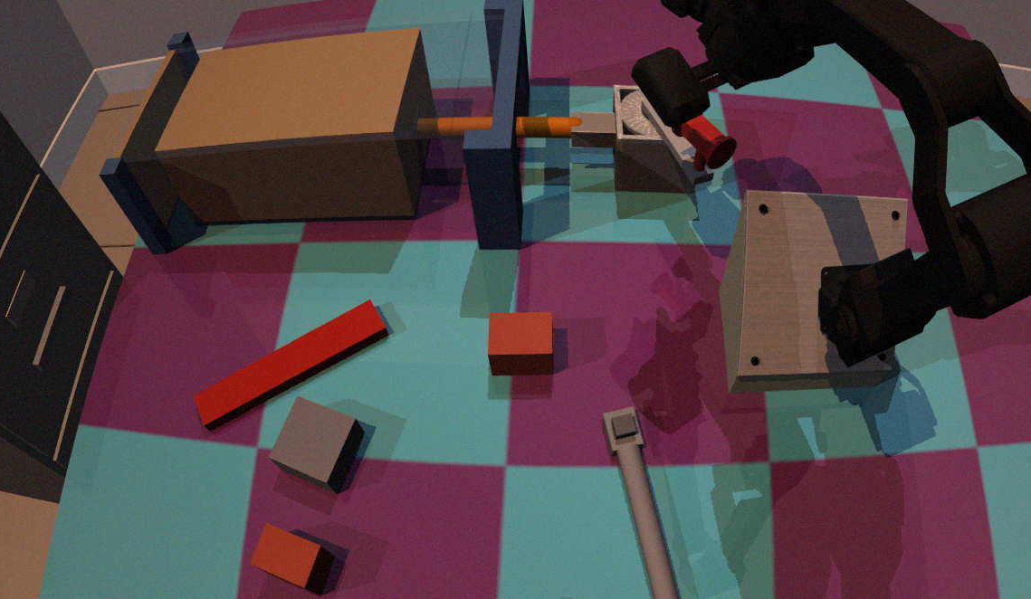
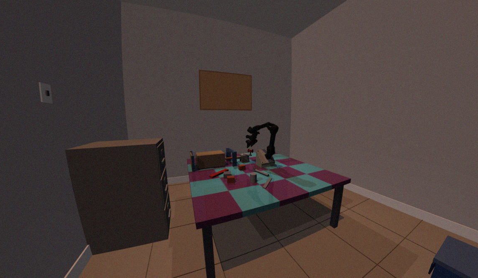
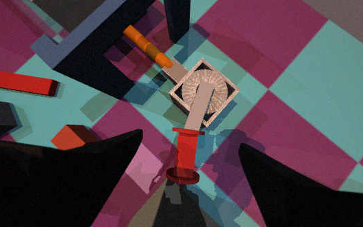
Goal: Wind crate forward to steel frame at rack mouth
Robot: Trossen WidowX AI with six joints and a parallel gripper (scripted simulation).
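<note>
Now: gripper tip 1 cm past the red knob, 2 cm to the right of it and 5 cm above it. Also, from my gripper tip: grey crank handle 2 cm to the right, 8 cm below; then blue steel frame 18 cm ahead, 9 cm to the right, 8 cm below; then grey winch 1 cm ahead, 9 cm to the right, 16 cm below.
</note>
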